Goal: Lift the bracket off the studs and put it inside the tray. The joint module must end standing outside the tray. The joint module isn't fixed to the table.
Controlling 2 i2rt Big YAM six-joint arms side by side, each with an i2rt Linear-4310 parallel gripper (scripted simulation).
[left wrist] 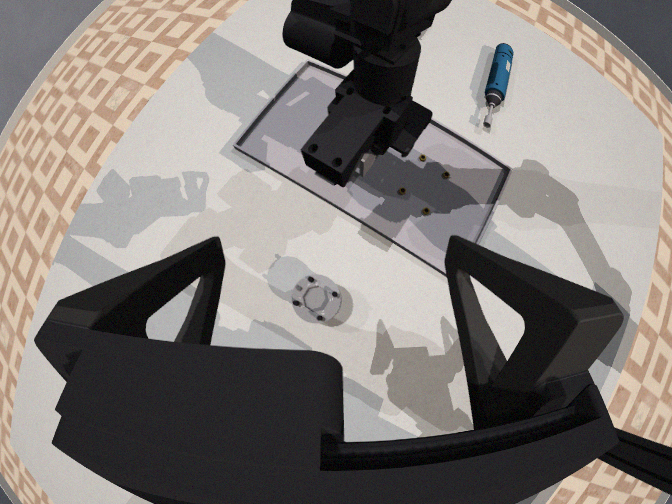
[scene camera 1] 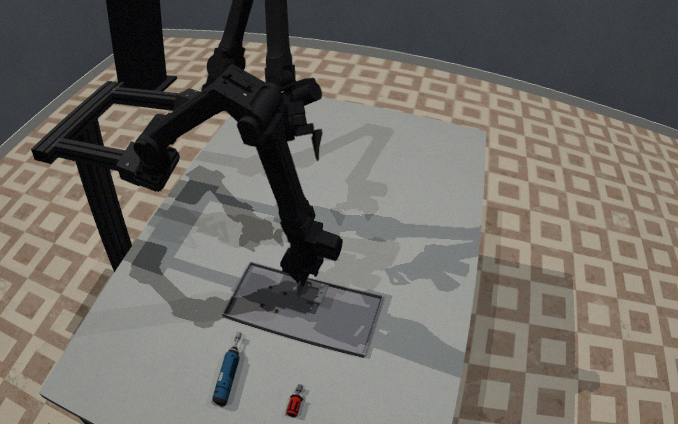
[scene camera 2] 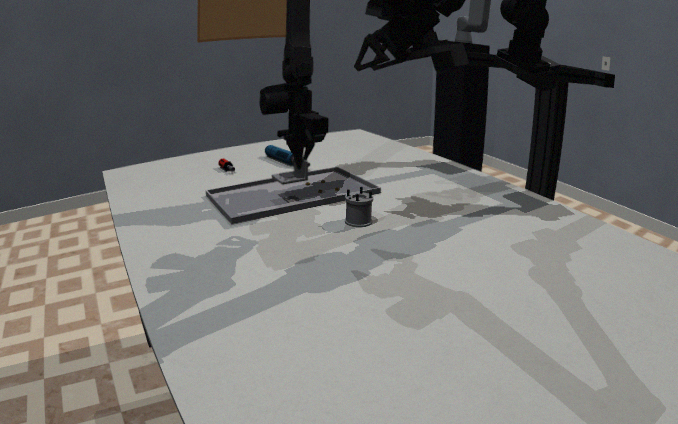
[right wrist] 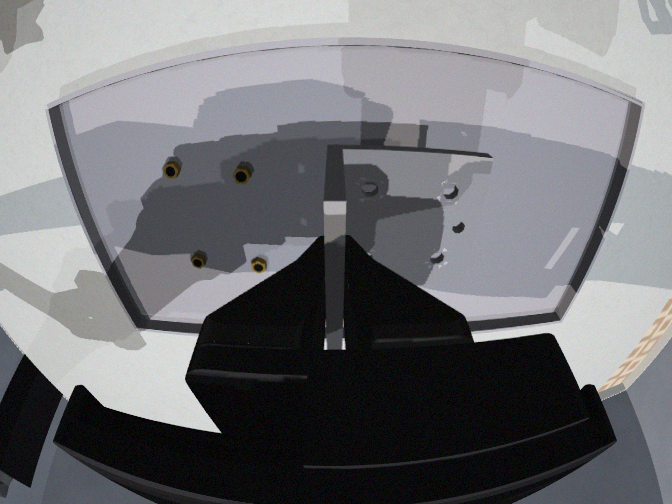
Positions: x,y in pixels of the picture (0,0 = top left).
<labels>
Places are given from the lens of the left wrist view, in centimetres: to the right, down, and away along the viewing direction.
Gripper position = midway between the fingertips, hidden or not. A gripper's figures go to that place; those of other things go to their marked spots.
my left gripper (left wrist: pixel 334 248): 0, 0, 13
my right gripper (left wrist: pixel 375 150): 6, -13, 43
tray (left wrist: pixel 463 204): 20, -7, 48
blue screwdriver (left wrist: pixel 495 91): 29, -28, 49
grey joint module (left wrist: pixel 314 299): -3, 6, 42
The marked spots on the grey joint module and the blue screwdriver are 48 cm apart.
</labels>
